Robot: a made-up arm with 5 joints.
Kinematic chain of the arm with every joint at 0, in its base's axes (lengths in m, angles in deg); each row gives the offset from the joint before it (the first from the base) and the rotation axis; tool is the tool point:
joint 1: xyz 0 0 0.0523 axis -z
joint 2: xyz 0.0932 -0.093 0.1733 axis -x
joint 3: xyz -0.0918 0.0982 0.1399 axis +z
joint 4: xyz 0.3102 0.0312 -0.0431 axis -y
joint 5: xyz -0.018 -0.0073 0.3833 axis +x
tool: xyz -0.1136 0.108 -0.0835
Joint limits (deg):
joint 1: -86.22..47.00
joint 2: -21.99..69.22
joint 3: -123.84..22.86
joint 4: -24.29..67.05
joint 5: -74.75..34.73
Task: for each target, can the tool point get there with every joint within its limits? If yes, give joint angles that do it. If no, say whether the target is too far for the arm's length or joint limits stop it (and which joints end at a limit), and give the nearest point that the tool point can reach.
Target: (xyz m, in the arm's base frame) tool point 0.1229 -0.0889 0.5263
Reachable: yes | joints 3.21 -10.09 -66.43 23.25 -17.44
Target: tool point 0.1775 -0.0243 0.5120
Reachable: yes | joints -32.17 -13.77 -102.38 34.66 9.10
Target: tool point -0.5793 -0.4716 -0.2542
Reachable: no: joint limits stop it (at a limit: joint 1, joint 2, joint 3, joint 5) | nearest point -0.2764 -0.0724 0.1142 | short by 0.622 m
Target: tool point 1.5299 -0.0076 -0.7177
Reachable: no: too far | nearest point 0.5435 0.1554 0.0456 | short by 1.258 m
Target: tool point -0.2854 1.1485 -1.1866
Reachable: no: too far | nearest point -0.1363 0.5486 0.0456 | short by 1.379 m
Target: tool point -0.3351 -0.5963 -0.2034
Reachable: no: joint limits stop it (at a limit: joint 1, joint 2, joint 3, joint 5) | nearest point -0.1411 -0.1286 0.0828 | short by 0.582 m
